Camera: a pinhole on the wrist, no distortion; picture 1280 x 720 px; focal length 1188.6 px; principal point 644.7 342.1 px. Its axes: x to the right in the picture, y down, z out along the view. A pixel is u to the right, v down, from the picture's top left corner.
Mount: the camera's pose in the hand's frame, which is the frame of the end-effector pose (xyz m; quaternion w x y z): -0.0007 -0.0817 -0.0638 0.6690 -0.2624 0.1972 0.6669
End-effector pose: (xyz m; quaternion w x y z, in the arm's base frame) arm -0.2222 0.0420 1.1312 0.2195 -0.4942 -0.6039 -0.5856
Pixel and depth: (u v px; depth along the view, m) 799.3 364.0 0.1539
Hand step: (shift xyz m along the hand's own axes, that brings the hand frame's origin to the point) -0.0161 0.0285 0.0444
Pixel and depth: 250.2 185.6 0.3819
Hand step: 0.0123 0.0542 0.3180
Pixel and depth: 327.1 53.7 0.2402
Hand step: 0.0345 0.0168 0.1692
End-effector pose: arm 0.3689 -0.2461 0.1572 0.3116 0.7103 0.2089 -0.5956
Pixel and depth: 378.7 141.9 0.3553
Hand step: 0.0257 0.0754 0.2690
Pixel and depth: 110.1 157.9 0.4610
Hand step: 0.0239 0.0398 0.4314
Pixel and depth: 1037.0 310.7 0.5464
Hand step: -0.0275 0.3965 0.2554
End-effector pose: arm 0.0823 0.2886 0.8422 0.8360 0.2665 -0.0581 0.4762
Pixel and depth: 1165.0 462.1 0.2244
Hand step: -0.0394 0.1330 0.0500
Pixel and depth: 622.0 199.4 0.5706
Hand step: 0.0180 0.2620 0.3966
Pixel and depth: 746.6 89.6 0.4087
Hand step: 0.0517 0.1993 0.2430
